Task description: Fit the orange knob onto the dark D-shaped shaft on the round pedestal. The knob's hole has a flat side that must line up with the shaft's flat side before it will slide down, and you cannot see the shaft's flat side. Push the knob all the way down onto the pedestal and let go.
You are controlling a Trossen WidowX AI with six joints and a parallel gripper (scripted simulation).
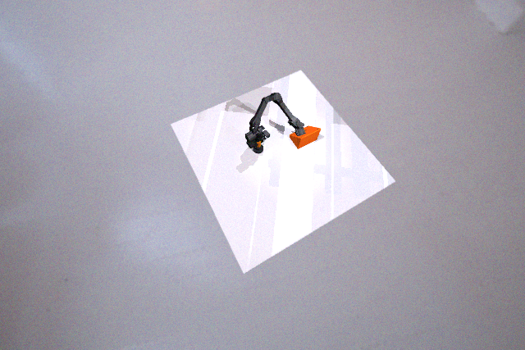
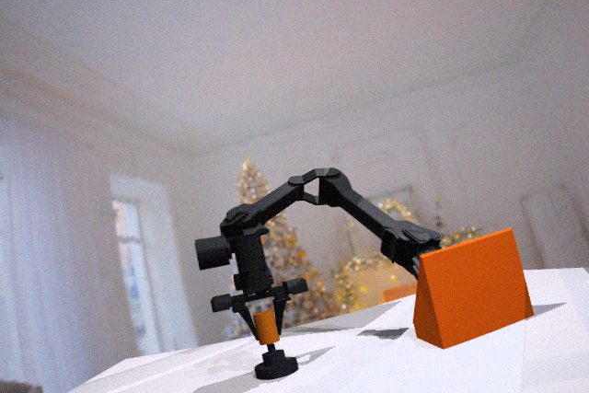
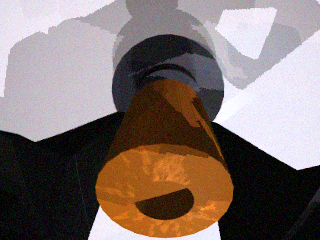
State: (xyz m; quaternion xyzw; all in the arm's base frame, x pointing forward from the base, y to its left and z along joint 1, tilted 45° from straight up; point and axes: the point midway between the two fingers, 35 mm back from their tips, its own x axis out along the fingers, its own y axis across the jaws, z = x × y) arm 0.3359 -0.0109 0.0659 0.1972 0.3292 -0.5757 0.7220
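My gripper tip is now 2 cm below the orange knob. Also, from my gripper tip: dark pedestal 4 cm below.
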